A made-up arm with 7 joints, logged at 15 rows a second.
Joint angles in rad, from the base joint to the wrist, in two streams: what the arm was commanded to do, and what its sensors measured. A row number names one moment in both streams.
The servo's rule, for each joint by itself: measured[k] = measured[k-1] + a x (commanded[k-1-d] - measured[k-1]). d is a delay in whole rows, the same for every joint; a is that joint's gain. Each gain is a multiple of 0.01, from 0.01 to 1. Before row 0 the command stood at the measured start. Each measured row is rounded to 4 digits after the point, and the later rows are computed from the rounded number. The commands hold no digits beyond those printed.
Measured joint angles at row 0:
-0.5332 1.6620 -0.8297 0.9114 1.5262 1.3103 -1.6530
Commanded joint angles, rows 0 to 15:
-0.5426 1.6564 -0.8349 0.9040 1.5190 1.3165 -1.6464
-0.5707 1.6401 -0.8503 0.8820 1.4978 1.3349 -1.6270
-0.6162 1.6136 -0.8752 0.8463 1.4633 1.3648 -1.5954
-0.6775 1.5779 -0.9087 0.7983 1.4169 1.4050 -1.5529
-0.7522 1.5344 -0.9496 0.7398 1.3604 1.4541 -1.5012
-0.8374 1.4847 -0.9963 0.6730 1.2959 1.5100 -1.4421
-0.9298 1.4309 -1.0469 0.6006 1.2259 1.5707 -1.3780
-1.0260 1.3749 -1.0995 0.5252 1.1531 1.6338 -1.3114
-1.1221 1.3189 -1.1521 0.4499 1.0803 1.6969 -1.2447
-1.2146 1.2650 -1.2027 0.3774 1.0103 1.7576 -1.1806
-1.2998 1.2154 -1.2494 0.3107 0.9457 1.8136 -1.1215
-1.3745 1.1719 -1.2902 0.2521 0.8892 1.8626 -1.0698
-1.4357 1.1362 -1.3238 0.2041 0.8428 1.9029 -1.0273
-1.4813 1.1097 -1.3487 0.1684 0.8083 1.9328 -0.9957
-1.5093 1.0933 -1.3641 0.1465 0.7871 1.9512 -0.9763
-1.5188 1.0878 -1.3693 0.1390 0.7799 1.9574 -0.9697
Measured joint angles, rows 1 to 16:
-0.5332 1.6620 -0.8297 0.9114 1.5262 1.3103 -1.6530
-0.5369 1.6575 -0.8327 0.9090 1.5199 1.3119 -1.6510
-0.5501 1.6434 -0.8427 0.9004 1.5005 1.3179 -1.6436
-0.5759 1.6193 -0.8612 0.8831 1.4678 1.3301 -1.6287
-0.6155 1.5858 -0.8883 0.8560 1.4230 1.3496 -1.6052
-0.6688 1.5442 -0.9232 0.8188 1.3679 1.3768 -1.5730
-0.7346 1.4960 -0.9649 0.7721 1.3045 1.4114 -1.5324
-0.8107 1.4433 -1.0116 0.7172 1.2353 1.4528 -1.4845
-0.8947 1.3879 -1.0617 0.6558 1.1630 1.4999 -1.4308
-0.9834 1.3320 -1.1132 0.5899 1.0902 1.5511 -1.3731
-1.0736 1.2777 -1.1642 0.5219 1.0199 1.6048 -1.3134
-1.1618 1.2272 -1.2128 0.4543 0.9546 1.6591 -1.2539
-1.2448 1.1824 -1.2569 0.3896 0.8970 1.7120 -1.1968
-1.3193 1.1450 -1.2950 0.3302 0.8493 1.7616 -1.1443
-1.3825 1.1164 -1.3256 0.2784 0.8132 1.8061 -1.0982
-1.4320 1.0977 -1.3475 0.2362 0.7902 1.8438 -1.0604
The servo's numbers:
d 1
a 0.39 0.81 0.57 0.32 0.88 0.26 0.31

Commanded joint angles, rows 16 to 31:
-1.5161 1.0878 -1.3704 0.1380 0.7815 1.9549 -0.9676
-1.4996 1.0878 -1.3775 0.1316 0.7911 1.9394 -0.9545
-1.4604 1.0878 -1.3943 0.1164 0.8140 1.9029 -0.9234
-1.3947 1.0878 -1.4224 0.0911 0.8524 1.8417 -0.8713
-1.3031 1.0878 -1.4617 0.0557 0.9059 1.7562 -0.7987
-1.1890 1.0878 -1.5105 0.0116 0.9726 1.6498 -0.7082
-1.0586 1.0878 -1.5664 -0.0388 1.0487 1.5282 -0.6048
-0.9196 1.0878 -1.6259 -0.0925 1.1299 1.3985 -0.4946
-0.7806 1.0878 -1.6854 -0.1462 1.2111 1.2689 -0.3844
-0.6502 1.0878 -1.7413 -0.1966 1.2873 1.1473 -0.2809
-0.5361 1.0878 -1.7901 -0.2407 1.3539 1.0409 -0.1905
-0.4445 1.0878 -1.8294 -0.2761 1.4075 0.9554 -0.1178
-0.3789 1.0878 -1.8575 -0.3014 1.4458 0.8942 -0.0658
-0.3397 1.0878 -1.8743 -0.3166 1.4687 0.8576 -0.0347
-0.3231 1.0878 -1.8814 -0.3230 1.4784 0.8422 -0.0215
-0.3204 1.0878 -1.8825 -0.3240 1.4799 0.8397 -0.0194
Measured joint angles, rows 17 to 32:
-1.4659 1.0897 -1.3599 0.2051 0.7811 1.8733 -1.0323
-1.4855 1.0882 -1.3659 0.1836 0.7815 1.8945 -1.0122
-1.4910 1.0879 -1.3725 0.1670 0.7899 1.9062 -0.9943
-1.4791 1.0878 -1.3849 0.1508 0.8111 1.9053 -0.9723
-1.4462 1.0878 -1.4063 0.1317 0.8474 1.8888 -0.9410
-1.3904 1.0878 -1.4379 0.1074 0.8989 1.8543 -0.8969
-1.3119 1.0878 -1.4793 0.0767 0.9638 1.8011 -0.8384
-1.2131 1.0878 -1.5289 0.0397 1.0385 1.7301 -0.7660
-1.0986 1.0878 -1.5842 -0.0026 1.1189 1.6439 -0.6819
-0.9746 1.0878 -1.6419 -0.0486 1.2000 1.5464 -0.5897
-0.8481 1.0878 -1.6986 -0.0960 1.2768 1.4426 -0.4940
-0.7264 1.0878 -1.7508 -0.1423 1.3446 1.3382 -0.3999
-0.6165 1.0878 -1.7956 -0.1851 1.4000 1.2387 -0.3124
-0.5238 1.0878 -1.8309 -0.2223 1.4403 1.1491 -0.2360
-0.4520 1.0878 -1.8556 -0.2525 1.4653 1.0733 -0.1736
-0.4017 1.0878 -1.8703 -0.2751 1.4768 1.0132 -0.1264

